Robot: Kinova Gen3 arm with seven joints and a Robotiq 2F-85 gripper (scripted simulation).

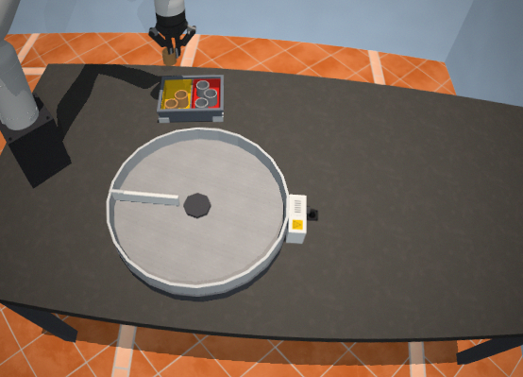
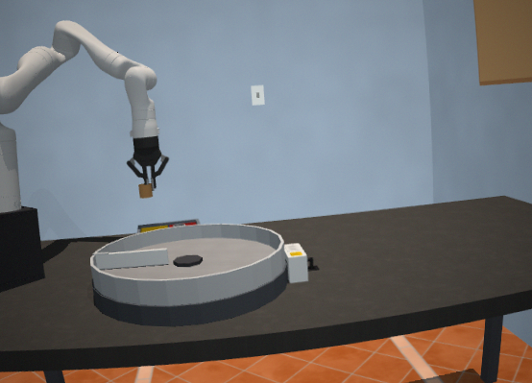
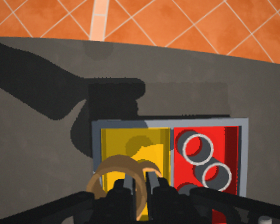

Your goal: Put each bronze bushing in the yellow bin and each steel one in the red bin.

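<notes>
Now: the yellow bin 5 cm ahead of my hand, 3 cm to the right of it and 15 cm below it. From my hand the other things lie so: turntable: 14 cm ahead, 40 cm to the right, 12 cm below.
</notes>
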